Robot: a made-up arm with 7 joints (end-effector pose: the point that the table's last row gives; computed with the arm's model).
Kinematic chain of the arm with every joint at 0, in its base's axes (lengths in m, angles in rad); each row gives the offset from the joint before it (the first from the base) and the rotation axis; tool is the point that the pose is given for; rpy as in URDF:
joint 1: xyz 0 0 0.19 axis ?
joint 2: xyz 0 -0.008 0.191 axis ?
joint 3: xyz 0 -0.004 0.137 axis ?
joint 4: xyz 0 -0.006 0.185 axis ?
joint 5: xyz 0 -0.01 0.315 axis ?
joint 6: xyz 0 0 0.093 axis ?
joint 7: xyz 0 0 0.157 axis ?
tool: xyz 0 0 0 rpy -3.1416 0 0
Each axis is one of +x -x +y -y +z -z.
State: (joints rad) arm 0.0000 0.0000 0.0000 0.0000 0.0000 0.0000 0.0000
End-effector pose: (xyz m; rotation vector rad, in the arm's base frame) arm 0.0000 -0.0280 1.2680 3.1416 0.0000 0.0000
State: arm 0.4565 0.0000 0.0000 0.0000 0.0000 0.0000 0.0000
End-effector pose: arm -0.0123 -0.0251 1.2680 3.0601 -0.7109 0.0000
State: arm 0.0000 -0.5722 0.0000 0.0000 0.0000 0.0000 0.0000
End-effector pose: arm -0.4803 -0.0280 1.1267 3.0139 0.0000 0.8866
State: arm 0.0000 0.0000 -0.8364 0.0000 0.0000 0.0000 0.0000
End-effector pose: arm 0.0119 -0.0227 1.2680 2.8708 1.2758 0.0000
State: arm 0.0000 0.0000 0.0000 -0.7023 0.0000 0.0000 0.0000
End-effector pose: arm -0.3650 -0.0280 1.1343 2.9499 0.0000 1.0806
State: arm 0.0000 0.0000 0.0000 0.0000 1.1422 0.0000 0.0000
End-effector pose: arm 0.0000 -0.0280 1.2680 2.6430 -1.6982 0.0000
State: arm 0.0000 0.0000 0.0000 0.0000 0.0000 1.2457 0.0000
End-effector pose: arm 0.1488 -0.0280 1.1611 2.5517 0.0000 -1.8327
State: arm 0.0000 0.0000 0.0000 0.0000 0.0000 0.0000 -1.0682
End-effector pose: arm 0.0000 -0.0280 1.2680 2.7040 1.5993 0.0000
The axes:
joint 1: -z
joint 2: +y
joint 3: -z
joint 4: +y
joint 5: -z
joint 6: +y
joint 7: -z

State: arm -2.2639 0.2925 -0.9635 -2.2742 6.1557 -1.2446 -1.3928
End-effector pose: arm 0.2723 0.0487 0.3313 -0.2429 0.0729 -1.3985
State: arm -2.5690 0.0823 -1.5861 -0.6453 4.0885 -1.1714 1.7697
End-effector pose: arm -0.0445 0.2958 1.1148 -1.9472 1.6012 -1.2276
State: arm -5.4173 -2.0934 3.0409 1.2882 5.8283 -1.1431 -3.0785
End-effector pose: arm -0.1683 0.2353 -0.2748 0.7550 -0.6869 1.7212
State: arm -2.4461 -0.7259 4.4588 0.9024 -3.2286 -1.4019 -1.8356
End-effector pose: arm 0.0376 -0.5669 0.6616 0.8449 0.7628 2.5449
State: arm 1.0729 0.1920 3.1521 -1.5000 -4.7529 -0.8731 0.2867
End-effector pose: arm 0.1630 -0.5543 0.6309 -1.3628 0.5341 -0.0298
